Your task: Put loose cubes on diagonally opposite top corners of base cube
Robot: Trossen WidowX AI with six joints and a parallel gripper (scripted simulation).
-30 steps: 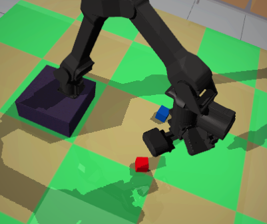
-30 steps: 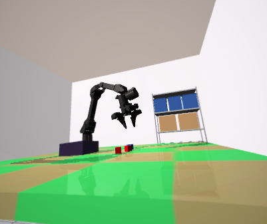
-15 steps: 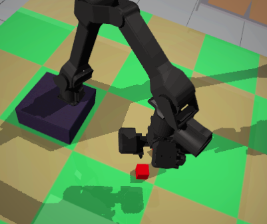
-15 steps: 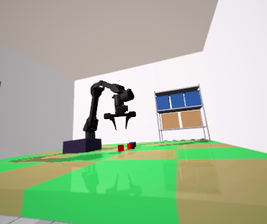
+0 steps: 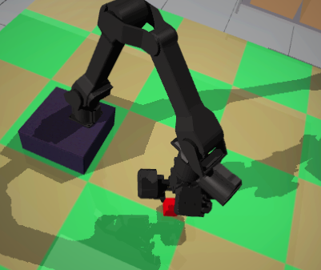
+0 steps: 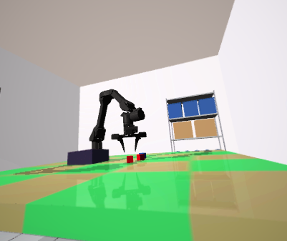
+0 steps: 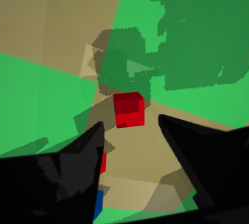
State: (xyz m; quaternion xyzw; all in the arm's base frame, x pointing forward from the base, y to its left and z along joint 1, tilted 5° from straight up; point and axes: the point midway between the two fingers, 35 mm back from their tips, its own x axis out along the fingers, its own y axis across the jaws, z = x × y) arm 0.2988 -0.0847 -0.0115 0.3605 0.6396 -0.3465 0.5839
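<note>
Now: the blue base cube 2 cm behind my gripper tip, 20 cm to the left of it and 3 cm below it.
</note>
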